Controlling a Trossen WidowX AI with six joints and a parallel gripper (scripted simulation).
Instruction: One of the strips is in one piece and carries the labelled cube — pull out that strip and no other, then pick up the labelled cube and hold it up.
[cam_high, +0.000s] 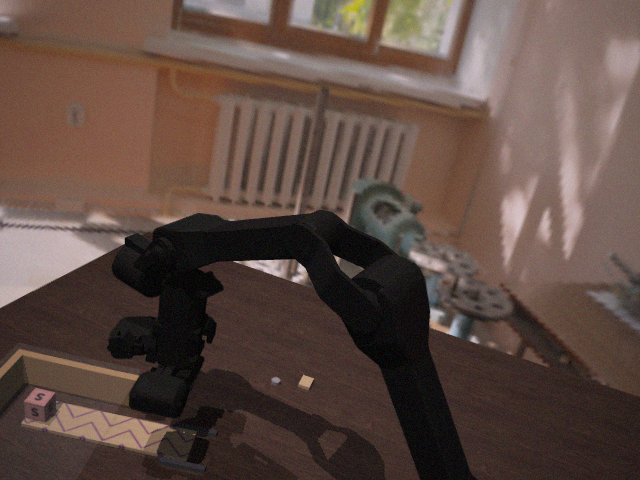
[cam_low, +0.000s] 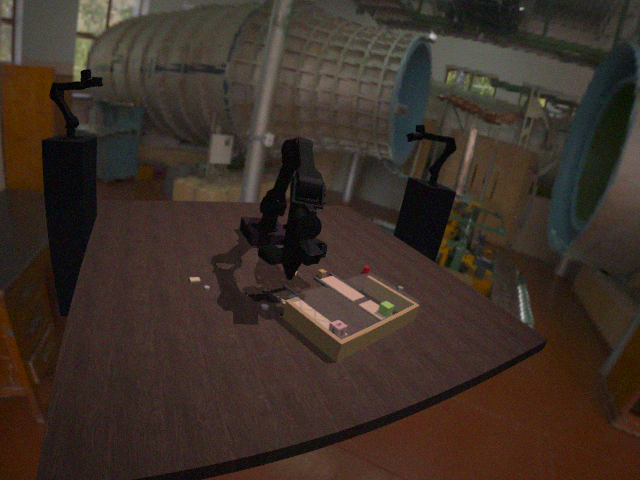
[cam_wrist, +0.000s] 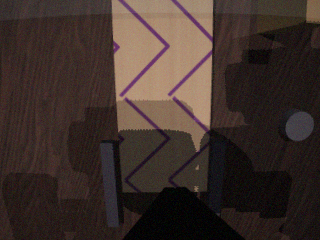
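Now: gripper tip 17 cm short of the pink cube marked s, 9 cm to the right of it and 4 cm above it. The rest, counted from my gripper tip: grey disc (21 cm to the right, 6 cm below, 4 cm behind).
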